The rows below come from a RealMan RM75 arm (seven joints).
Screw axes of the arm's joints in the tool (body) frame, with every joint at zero. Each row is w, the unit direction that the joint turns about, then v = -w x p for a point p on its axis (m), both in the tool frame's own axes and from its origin. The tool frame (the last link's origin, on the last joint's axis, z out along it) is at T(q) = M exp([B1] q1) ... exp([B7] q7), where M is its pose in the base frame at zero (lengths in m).
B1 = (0, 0, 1, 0.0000, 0.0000, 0.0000)
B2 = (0, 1, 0, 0.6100, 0.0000, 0.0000)
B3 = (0, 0, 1, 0.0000, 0.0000, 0.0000)
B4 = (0, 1, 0, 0.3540, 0.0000, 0.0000)
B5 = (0, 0, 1, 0.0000, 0.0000, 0.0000)
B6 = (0, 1, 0, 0.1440, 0.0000, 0.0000)
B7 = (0, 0, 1, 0.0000, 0.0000, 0.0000)
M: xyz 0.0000 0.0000 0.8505 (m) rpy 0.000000 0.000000 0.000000 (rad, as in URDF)
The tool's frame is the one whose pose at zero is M.
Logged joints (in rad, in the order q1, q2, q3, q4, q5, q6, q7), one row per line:
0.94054, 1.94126, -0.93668, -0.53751, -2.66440, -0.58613, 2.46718
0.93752, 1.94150, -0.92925, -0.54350, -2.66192, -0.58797, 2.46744
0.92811, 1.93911, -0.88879, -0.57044, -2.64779, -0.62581, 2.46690
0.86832, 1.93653, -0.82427, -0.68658, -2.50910, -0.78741, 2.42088
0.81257, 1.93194, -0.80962, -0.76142, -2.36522, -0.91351, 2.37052
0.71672, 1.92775, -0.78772, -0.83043, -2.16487, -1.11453, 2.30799
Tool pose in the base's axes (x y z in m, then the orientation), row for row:
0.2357, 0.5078, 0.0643, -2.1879, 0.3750, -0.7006
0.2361, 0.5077, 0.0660, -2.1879, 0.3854, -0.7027
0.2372, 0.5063, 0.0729, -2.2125, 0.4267, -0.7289
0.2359, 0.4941, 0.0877, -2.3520, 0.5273, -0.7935
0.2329, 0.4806, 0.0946, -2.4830, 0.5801, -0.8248
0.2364, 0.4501, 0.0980, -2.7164, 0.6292, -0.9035
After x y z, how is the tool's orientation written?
As angles about the fixed x, y, z axes (roll, pitch, yaw), in radians.
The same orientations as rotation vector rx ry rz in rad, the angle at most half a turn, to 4 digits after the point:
-1.9283, 0.9267, 0.0020
-1.9224, 0.9329, 0.0115
-1.9121, 0.9775, 0.0508
-1.9493, 1.0872, 0.1951
-2.0149, 1.1378, 0.3142
-2.1309, 1.2254, 0.4868

